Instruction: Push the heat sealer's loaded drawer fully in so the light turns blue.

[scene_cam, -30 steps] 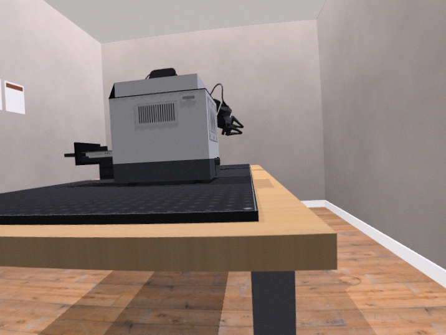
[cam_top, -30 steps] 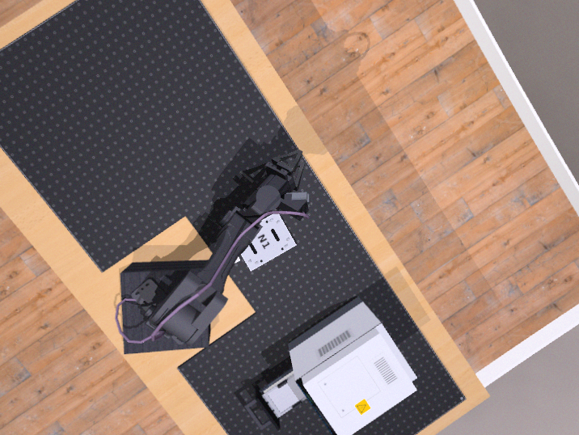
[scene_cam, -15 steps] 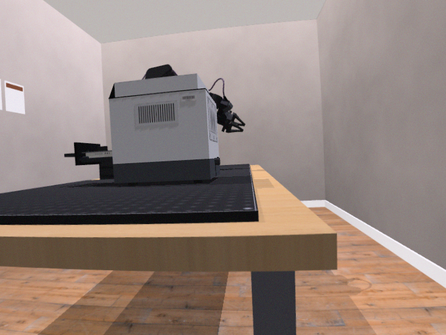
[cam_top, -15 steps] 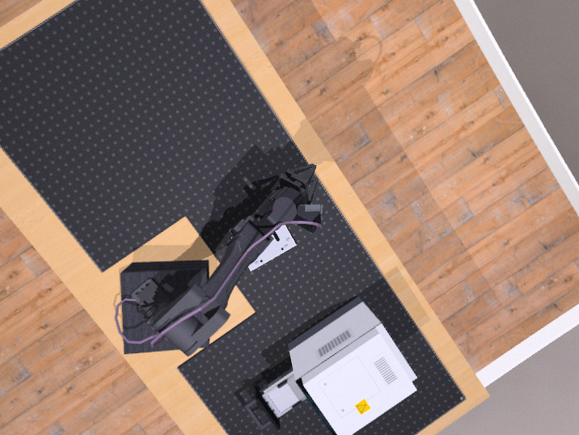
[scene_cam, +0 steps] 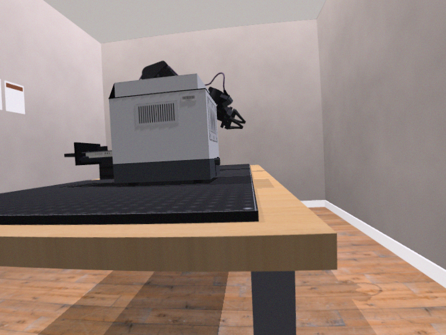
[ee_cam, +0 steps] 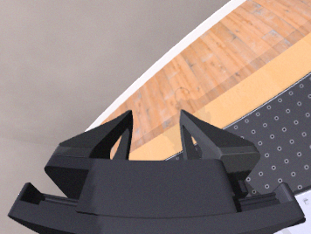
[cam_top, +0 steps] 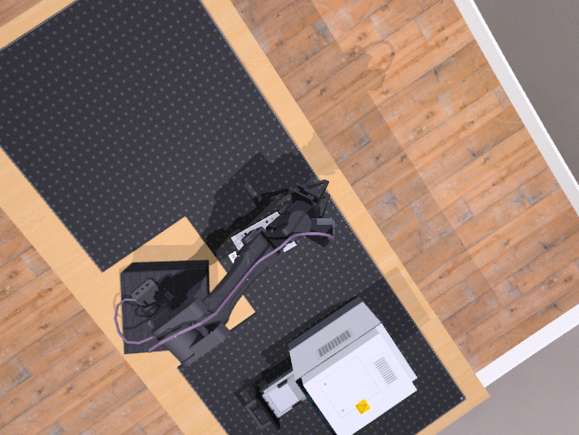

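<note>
Now: the sealer drawer 47 cm behind my hand, 41 cm to the right of it and 13 cm below it. The rest, counted from my hand: tag: 33 cm behind, 1 cm to the right, 22 cm below.
</note>
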